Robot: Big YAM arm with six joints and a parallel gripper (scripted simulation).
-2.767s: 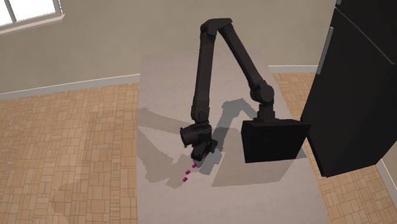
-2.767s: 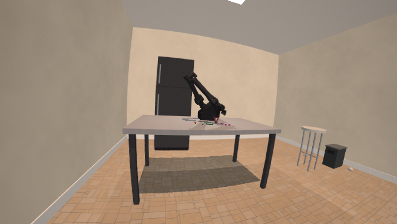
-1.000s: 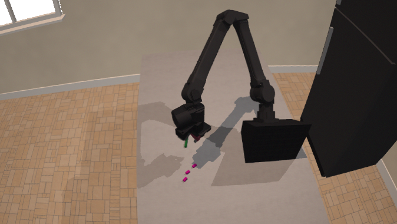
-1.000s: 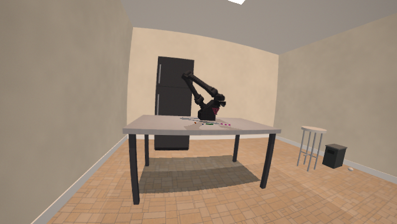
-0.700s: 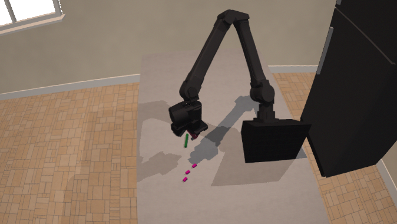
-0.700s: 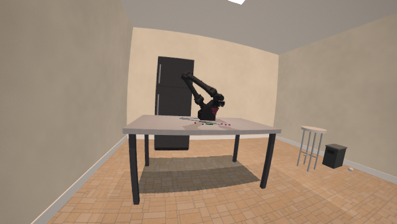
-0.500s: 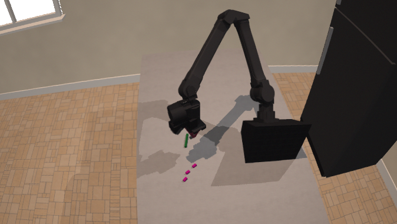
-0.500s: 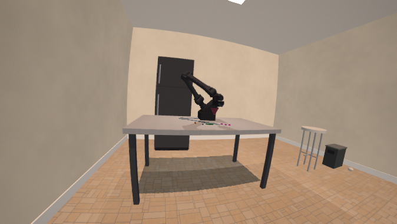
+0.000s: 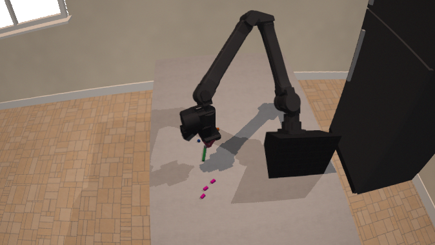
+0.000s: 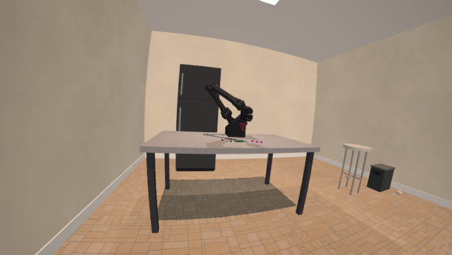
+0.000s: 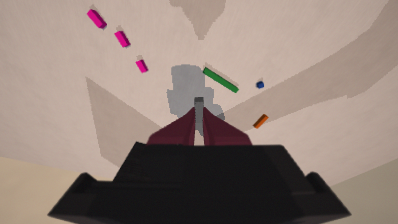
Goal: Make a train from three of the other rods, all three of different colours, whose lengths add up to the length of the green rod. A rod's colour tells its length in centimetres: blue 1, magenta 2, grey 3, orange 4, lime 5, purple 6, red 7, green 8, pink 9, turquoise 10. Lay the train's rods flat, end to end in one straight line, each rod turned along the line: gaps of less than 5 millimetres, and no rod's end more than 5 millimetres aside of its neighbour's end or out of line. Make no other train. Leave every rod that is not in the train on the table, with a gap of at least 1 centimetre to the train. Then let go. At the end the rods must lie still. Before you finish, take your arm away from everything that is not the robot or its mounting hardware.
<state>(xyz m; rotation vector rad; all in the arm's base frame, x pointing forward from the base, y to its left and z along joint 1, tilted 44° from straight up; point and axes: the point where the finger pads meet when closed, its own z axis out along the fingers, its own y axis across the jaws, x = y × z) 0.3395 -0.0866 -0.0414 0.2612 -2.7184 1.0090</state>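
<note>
Now: the blue rod 30 mm ahead of my hand, 120 mm to the right of it and 110 mm below it. From my hand the other things lie so: green rod (10 mm ahead, 40 mm to the right, 110 mm below); orange rod (60 mm behind, 170 mm to the right, 110 mm below); grey rod (right at my hand).
</note>
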